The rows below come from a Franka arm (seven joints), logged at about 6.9 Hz.
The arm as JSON. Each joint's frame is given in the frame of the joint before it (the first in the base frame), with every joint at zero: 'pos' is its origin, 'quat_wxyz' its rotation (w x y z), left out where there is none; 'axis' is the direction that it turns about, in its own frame. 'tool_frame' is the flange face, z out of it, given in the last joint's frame.
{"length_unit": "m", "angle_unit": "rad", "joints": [
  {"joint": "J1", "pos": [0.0, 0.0, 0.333], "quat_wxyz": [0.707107, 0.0, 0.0, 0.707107], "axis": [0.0, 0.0, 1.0]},
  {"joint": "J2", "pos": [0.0, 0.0, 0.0], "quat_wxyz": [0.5, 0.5, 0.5, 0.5], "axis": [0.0, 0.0, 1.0]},
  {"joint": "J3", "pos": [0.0, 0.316, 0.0], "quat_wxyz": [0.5, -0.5, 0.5, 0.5], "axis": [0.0, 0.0, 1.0]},
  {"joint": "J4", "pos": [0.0, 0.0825, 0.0], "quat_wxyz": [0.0, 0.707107, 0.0, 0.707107], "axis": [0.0, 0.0, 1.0]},
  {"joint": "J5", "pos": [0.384, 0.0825, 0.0], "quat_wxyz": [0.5, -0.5, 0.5, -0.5], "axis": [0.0, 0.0, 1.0]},
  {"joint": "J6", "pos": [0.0, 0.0, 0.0], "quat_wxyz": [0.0, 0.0, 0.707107, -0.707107], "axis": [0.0, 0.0, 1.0]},
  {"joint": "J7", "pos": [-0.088, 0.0, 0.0], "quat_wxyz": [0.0, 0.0, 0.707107, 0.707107], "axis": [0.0, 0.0, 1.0]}
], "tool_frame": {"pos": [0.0, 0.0, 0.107]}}
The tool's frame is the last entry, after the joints.
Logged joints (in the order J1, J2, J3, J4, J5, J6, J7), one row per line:
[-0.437, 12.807, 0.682, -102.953, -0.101, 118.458, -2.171]
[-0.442, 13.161, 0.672, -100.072, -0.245, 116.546, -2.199]
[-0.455, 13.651, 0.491, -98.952, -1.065, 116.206, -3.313]
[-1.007, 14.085, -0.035, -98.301, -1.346, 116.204, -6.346]
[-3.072, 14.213, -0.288, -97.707, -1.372, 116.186, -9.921]
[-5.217, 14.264, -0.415, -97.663, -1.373, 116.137, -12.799]
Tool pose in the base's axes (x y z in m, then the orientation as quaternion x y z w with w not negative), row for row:
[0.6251, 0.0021, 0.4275, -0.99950, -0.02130, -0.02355, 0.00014]
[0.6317, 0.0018, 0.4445, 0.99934, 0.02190, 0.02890, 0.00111]
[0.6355, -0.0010, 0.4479, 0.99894, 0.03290, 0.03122, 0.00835]
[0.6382, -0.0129, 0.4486, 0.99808, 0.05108, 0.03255, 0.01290]
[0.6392, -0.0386, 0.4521, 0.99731, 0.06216, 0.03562, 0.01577]
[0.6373, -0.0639, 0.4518, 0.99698, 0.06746, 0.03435, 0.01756]
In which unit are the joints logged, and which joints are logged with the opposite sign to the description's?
The joints are logged in degrees. Opposite sign: none.
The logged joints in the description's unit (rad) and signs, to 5 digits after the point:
[-0.00763, 0.22352, 0.01190, -1.79687, -0.00176, 2.06748, -0.03789]
[-0.00771, 0.22970, 0.01173, -1.74659, -0.00428, 2.03411, -0.03838]
[-0.00794, 0.23825, 0.00857, -1.72704, -0.01859, 2.02818, -0.05782]
[-0.01758, 0.24583, -0.00061, -1.71568, -0.02349, 2.02814, -0.11076]
[-0.05362, 0.24806, -0.00503, -1.70531, -0.02395, 2.02783, -0.17315]
[-0.09105, 0.24895, -0.00724, -1.70454, -0.02396, 2.02697, -0.22338]

